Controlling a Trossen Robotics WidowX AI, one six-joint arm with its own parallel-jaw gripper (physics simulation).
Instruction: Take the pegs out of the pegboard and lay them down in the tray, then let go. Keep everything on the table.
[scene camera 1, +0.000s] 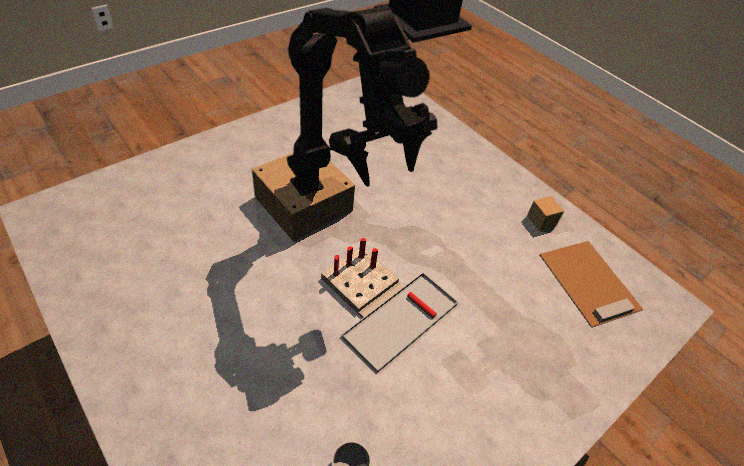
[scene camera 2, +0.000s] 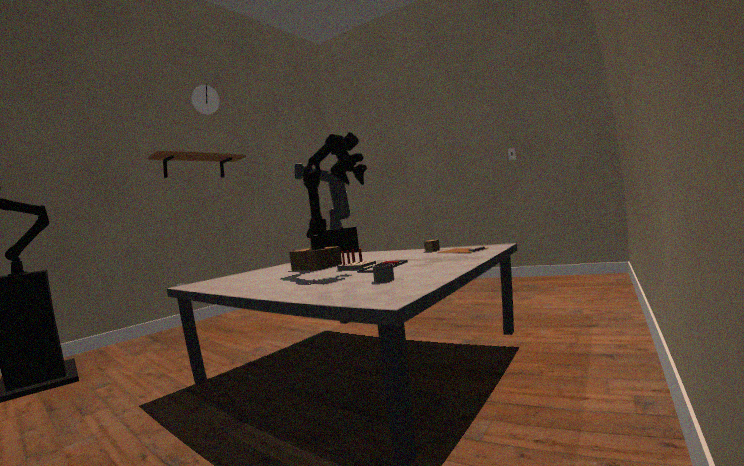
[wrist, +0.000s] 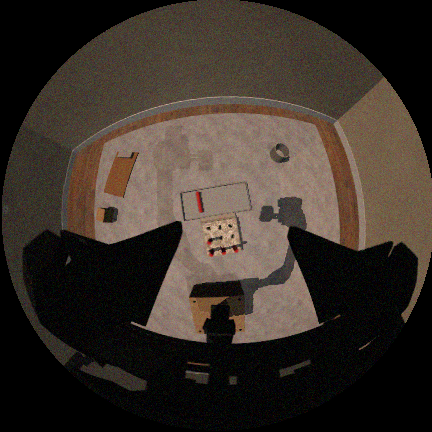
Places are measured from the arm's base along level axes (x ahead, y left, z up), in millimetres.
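Pixels of known places: gripper, fingertip midpoint: (scene camera 1: 389, 178) (scene camera 2: 356, 184) (wrist: 236, 229); arm's base, link origin: (scene camera 1: 307, 184) (scene camera 2: 317, 248) (wrist: 219, 311).
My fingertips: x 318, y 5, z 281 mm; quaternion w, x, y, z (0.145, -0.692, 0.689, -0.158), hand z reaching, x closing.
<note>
For each thing: its middle in the pictures, then the offset to it from my fingertips. "*": a spot on its surface instead.
- pale speckled pegboard, body centre: (scene camera 1: 362, 280) (wrist: 220, 234) (scene camera 2: 358, 265) dx -47, dy +5, dz -367 mm
- further peg, body centre: (scene camera 1: 362, 250) dx -105, dy +35, dz -334 mm
- shallow tray, body centre: (scene camera 1: 400, 323) (wrist: 214, 201) (scene camera 2: 384, 270) dx +81, dy +33, dz -393 mm
- red peg, body centre: (scene camera 1: 421, 304) (wrist: 198, 201) dx +74, dy +93, dz -370 mm
- small wooden block, body centre: (scene camera 1: 545, 213) (wrist: 104, 214) (scene camera 2: 431, 245) dx +0, dy +556, dz -349 mm
- brown board, body centre: (scene camera 1: 590, 279) (scene camera 2: 462, 249) (wrist: 118, 171) dx +216, dy +521, dz -371 mm
- pale bar, surface spot: (scene camera 1: 613, 310) * dx +311, dy +493, dz -364 mm
- round cup, body centre: (scene camera 2: 383, 272) (wrist: 279, 152) dx +307, dy -231, dz -351 mm
My gripper (scene camera 1: 388, 176) (scene camera 2: 354, 182) (wrist: 236, 229) is open and empty, high above the table and pointing down, near the arm's base. The pale speckled pegboard (scene camera 1: 384, 286) (wrist: 214, 221) lies well below the fingers. Several red pegs stand upright in it: one peg (scene camera 1: 336, 265) at the left, one peg (scene camera 1: 349, 256) beside it, a further peg (scene camera 1: 362, 248) at the back and another peg (scene camera 1: 374, 258) at the right. Its other holes show dark. Beside the board lies the shallow tray (scene camera 1: 378, 340) (wrist: 225, 197). One red peg (scene camera 1: 421, 304) (wrist: 200, 202) lies flat in it, near one end.
The arm stands on a wooden box (scene camera 1: 329, 211). A small wooden block (scene camera 1: 545, 214) (scene camera 2: 431, 245) (wrist: 107, 215) and a brown board (scene camera 1: 587, 279) (wrist: 120, 175) with a pale bar (scene camera 1: 613, 310) lie at one side. A round cup (scene camera 1: 351, 455) (scene camera 2: 383, 272) (wrist: 279, 153) stands beyond the tray.
</note>
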